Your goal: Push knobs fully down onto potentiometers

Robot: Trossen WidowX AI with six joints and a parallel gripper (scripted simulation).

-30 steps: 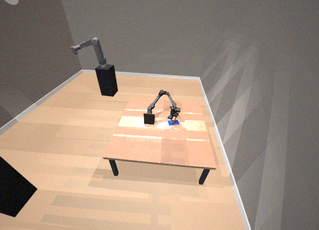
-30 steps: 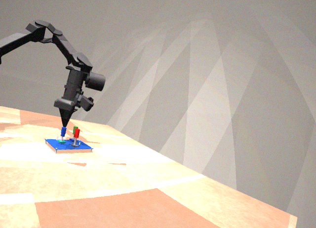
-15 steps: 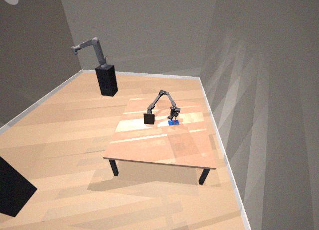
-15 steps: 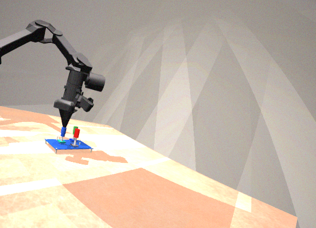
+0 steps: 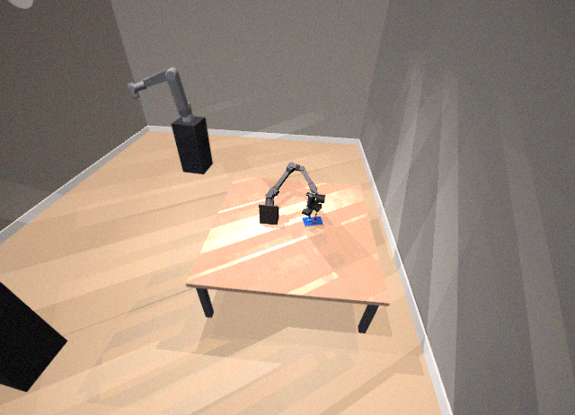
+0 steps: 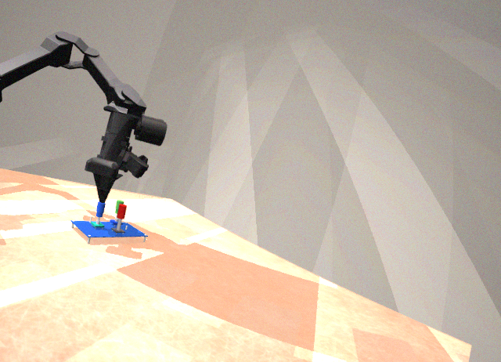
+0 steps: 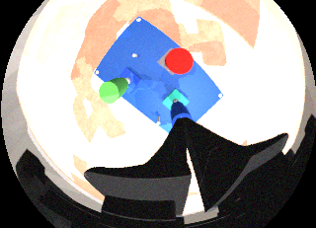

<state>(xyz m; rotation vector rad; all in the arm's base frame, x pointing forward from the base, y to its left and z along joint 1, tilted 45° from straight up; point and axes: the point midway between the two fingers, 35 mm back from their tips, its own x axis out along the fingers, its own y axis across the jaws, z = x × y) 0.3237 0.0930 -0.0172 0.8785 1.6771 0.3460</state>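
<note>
My gripper tip is 2 cm above the blue knob. Also, from my gripper tip: green knob: 5 cm ahead, 4 cm to the left, 2 cm below.
</note>
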